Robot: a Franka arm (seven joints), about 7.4 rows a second.
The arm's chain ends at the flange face. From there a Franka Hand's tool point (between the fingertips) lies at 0.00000 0.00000 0.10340 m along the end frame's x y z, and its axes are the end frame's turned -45 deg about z.
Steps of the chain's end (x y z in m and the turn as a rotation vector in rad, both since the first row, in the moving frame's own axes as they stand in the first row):
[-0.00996 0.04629 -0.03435 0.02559 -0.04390 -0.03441]
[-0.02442 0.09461 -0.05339 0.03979 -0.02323 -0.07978]
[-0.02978 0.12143 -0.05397 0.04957 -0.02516 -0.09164]
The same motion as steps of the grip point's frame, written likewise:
[-0.04120 0.02063 -0.03448 0.04914 -0.01295 -0.03441]
[-0.08314 0.04498 -0.05350 0.04456 0.01171 -0.07978]
[-0.10539 0.05927 -0.05413 0.05284 0.01726 -0.09164]

